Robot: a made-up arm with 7 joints. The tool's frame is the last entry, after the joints. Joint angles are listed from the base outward.
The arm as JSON. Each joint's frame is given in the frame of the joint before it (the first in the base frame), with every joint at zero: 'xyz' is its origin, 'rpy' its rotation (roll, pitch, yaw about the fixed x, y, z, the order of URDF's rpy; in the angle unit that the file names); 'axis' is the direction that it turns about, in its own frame. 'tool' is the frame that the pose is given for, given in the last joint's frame.
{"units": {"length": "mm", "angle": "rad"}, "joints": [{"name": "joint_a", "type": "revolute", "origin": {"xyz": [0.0, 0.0, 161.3], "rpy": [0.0, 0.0, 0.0]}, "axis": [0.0, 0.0, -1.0]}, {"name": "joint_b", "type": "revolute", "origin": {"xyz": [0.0, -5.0, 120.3], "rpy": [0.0, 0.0, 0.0]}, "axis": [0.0, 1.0, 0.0]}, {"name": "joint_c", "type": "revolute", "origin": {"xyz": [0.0, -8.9, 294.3], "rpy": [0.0, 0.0, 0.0]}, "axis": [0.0, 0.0, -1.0]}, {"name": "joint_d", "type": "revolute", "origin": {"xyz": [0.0, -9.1, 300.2], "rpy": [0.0, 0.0, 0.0]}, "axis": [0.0, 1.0, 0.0]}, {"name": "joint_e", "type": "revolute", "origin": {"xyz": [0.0, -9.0, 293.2], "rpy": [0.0, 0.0, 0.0]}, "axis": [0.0, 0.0, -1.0]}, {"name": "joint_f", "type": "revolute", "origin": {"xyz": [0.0, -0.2, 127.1], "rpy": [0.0, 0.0, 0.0]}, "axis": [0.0, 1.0, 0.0]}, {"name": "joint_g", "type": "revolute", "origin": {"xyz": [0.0, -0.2, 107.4], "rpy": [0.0, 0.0, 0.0]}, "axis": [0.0, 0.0, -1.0]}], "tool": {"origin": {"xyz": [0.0, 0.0, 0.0], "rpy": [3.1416, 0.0, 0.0]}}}
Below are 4 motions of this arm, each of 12 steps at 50 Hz.
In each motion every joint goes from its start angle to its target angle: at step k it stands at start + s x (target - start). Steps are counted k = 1, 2, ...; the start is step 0. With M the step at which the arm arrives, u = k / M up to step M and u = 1 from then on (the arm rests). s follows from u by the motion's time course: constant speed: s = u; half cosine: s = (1 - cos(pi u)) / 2; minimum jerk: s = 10 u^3 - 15 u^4 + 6 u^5.
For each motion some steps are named. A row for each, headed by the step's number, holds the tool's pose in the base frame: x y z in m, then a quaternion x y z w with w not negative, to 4 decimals.
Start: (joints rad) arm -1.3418 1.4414 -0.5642 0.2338 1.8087 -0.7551 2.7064
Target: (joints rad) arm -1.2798 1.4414 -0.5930 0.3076 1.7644 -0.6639 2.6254
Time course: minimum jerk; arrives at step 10
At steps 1, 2, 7, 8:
1: 0.1457 1.0722 0.3379 0.4731 -0.5995 0.6446 0.0347
2: 0.1483 1.0720 0.3366 0.4739 -0.5985 0.6447 0.0398
7: 0.1887 1.0669 0.3151 0.4847 -0.5806 0.6430 0.1202
8: 0.1940 1.0660 0.3122 0.4860 -0.5779 0.6424 0.1310

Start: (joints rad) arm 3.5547 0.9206 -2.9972 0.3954 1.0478 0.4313 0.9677
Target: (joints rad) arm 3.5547 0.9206 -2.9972 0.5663 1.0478 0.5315 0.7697
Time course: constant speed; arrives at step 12
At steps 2, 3, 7, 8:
2: -0.6779 0.2123 1.0983 -0.3476 0.8961 0.0659 0.2679
3: -0.6720 0.2079 1.1012 -0.3551 0.8935 0.0730 0.2651
7: -0.6483 0.1904 1.1116 -0.3840 0.8815 0.1019 0.2553
8: -0.6423 0.1860 1.1139 -0.3910 0.8781 0.1092 0.2532

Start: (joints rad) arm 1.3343 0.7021 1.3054 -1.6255 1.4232 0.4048 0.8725
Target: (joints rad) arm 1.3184 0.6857 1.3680 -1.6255 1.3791 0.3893 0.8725
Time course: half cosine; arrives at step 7
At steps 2, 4, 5, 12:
2: 0.5130 -0.1057 0.8405 -0.3733 -0.7479 0.5161 0.1868
4: 0.5205 -0.1078 0.8339 -0.3716 -0.7433 0.5182 0.2020
5: 0.5240 -0.1089 0.8307 -0.3709 -0.7411 0.5191 0.2092
12: 0.5272 -0.1099 0.8278 -0.3703 -0.7389 0.5199 0.2159

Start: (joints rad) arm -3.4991 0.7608 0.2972 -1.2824 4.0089 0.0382 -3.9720
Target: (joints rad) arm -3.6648 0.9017 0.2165 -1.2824 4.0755 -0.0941 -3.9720
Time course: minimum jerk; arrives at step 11
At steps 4, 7, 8, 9, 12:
4: -0.1324 -0.1725 1.1535 0.0965 -0.9586 -0.0635 0.2602
7: -0.1824 -0.1880 1.1444 0.1391 -0.9688 -0.0237 0.2037
8: -0.1953 -0.1935 1.1411 0.1499 -0.9705 -0.0140 0.1882
9: -0.2037 -0.1974 1.1387 0.1570 -0.9714 -0.0078 0.1779
12: -0.2082 -0.1997 1.1373 0.1607 -0.9718 -0.0046 0.1723

